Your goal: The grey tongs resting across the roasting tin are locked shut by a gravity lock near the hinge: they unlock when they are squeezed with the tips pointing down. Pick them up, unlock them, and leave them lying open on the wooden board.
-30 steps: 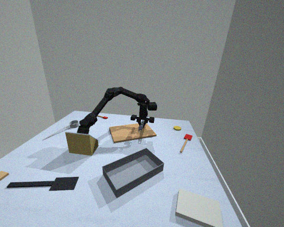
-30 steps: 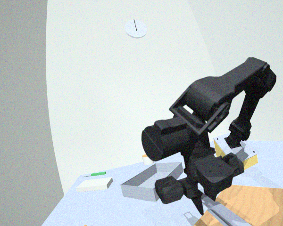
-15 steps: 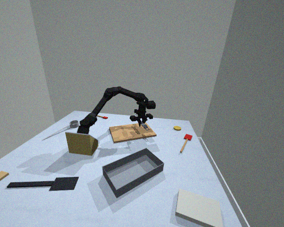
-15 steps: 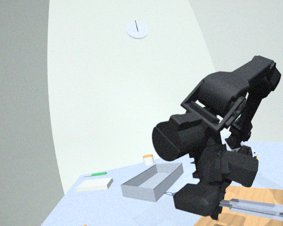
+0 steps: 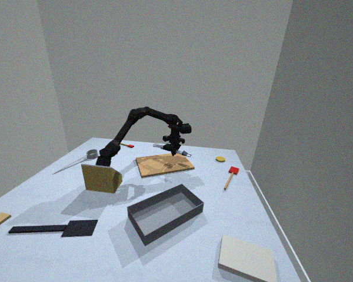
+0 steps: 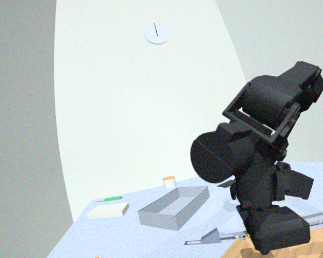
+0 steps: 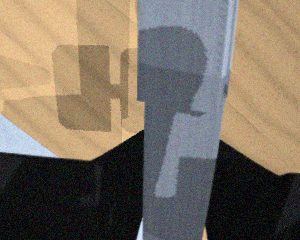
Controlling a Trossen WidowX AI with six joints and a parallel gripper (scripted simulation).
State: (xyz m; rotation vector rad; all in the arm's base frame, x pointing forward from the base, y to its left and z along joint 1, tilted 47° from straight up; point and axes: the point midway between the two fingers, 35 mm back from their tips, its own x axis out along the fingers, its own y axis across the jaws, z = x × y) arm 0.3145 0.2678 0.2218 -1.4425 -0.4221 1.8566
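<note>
Now: gripper tip 6 cm past the wooden board, 6 cm above it and 2 cm to the left of it. From my gripper tip the other things lie so: roasting tin 45 cm to the right, 7 cm ahead, 4 cm below; pale slab 58 cm to the right, 39 cm ahead, 6 cm below; red spatula 40 cm ahead, 7 cm below, 4 cm to the right.
</note>
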